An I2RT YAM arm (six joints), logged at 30 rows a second.
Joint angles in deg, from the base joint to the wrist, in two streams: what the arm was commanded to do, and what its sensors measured. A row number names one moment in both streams.
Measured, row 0:
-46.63 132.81 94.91 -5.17 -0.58 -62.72
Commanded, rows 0 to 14:
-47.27 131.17 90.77 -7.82 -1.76 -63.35
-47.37 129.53 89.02 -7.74 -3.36 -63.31
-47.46 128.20 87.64 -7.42 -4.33 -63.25
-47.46 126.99 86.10 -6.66 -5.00 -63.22
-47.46 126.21 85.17 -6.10 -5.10 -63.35
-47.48 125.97 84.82 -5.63 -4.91 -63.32
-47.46 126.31 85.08 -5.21 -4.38 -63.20
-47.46 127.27 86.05 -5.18 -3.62 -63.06
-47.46 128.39 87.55 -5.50 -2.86 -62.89
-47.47 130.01 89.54 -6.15 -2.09 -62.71
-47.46 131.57 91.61 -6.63 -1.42 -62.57
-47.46 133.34 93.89 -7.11 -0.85 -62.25
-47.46 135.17 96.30 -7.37 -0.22 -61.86
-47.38 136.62 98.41 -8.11 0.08 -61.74
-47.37 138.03 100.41 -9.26 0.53 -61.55
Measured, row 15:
-47.33 133.71 96.84 -5.06 -1.10 -62.52
